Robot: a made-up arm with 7 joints. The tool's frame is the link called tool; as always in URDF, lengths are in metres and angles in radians.
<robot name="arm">
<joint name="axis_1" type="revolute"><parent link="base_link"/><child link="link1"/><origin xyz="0 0.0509 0" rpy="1.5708 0 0"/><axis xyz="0 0 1"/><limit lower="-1.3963" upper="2" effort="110" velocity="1.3"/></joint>
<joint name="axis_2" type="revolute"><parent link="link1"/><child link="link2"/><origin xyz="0 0 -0.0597" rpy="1.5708 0 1.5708"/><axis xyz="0 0 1"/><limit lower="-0.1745" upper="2" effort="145" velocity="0.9"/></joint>
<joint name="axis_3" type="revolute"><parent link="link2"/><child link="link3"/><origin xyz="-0.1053 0 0" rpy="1.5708 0 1.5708"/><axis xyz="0 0 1"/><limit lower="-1.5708" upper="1.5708" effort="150" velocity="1.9"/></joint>
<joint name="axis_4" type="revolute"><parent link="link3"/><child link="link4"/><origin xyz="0 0 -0.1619" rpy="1.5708 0 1.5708"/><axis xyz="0 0 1"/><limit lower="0" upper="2.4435" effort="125" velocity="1.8"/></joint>
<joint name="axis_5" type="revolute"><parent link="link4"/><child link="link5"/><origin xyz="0 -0.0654 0" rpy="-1.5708 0 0"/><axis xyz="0 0 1"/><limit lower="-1.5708" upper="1.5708" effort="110" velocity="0.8"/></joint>
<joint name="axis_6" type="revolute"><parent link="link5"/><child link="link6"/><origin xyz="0 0 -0.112" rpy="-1.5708 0 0"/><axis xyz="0 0 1"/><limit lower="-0.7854" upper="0.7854" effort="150" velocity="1.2"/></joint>
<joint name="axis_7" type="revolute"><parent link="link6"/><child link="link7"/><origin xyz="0 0 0" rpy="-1.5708 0 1.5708"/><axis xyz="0 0 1"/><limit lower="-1.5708" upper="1.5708" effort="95" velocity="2.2"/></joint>
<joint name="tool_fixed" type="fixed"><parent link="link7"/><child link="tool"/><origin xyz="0 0 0" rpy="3.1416 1.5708 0"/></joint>
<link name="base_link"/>
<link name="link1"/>
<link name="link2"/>
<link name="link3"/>
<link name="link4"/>
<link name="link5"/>
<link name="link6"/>
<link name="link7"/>
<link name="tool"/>
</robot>
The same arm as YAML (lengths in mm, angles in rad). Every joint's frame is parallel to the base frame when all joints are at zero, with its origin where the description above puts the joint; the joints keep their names.
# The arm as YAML. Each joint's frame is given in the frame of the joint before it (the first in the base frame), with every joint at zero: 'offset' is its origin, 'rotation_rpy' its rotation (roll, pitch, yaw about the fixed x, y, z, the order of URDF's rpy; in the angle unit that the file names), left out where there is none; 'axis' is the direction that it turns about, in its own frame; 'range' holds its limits. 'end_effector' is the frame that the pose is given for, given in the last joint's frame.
length_unit: mm
angle_unit: rad
chain:
  - id: axis_1
    offset: [0.0, 50.9, 0.0]
    axis: [0.0, -1.0, 0.0]
    range: [-1.3963, 2.0]
  - id: axis_2
    offset: [0.0, 59.7, 0.0]
    axis: [1.0, 0.0, 0.0]
    range: [-0.1745, 2.0]
  - id: axis_3
    offset: [0.0, 0.0, -105.3]
    axis: [0.0, 0.0, 1.0]
    range: [-1.5708, 1.5708]
  - id: axis_4
    offset: [0.0, 0.0, -161.9]
    axis: [0.0, -1.0, 0.0]
    range: [0.0, 2.4435]
  - id: axis_5
    offset: [0.0, 0.0, -65.4]
    axis: [0.0, 0.0, 1.0]
    range: [-1.5708, 1.5708]
  - id: axis_6
    offset: [0.0, 0.0, -112.0]
    axis: [0.0, 1.0, 0.0]
    range: [-0.7854, 0.7854]
  - id: axis_7
    offset: [0.0, 0.0, 0.0]
    axis: [-1.0, 0.0, 0.0]
    range: [-1.5708, 1.5708]
end_effector:
  offset: [0.0, 0.0, 0.0]
  rotation_rpy: [0.0, 0.0, 0.0]

